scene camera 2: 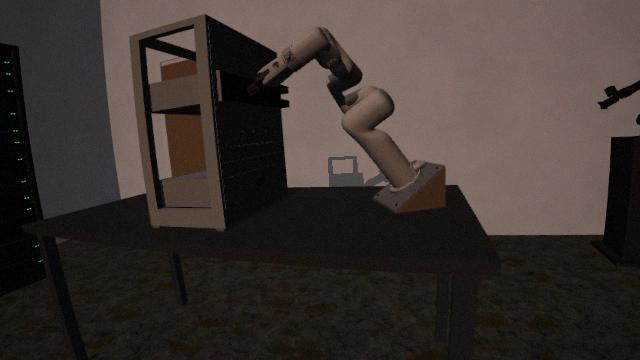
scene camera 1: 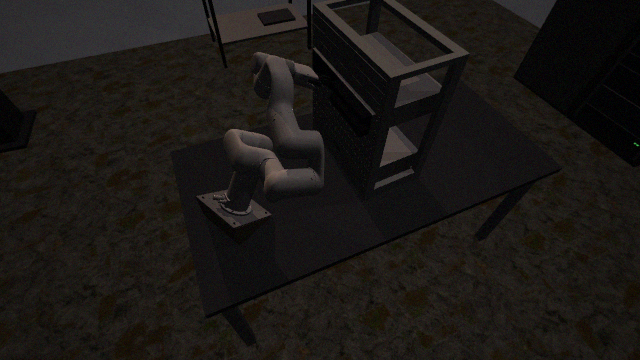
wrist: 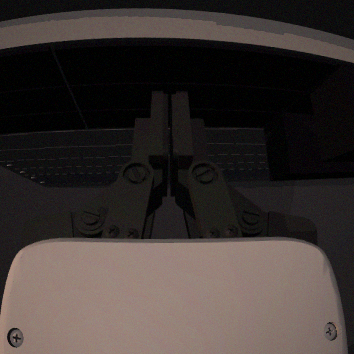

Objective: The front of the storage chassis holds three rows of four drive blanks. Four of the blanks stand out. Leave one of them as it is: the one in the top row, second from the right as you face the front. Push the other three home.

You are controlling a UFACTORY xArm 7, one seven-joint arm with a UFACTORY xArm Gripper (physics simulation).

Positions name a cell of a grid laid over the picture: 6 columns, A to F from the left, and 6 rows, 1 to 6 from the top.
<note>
In view: the gripper (wrist: C2) and a storage rack (scene camera 2: C4).
</note>
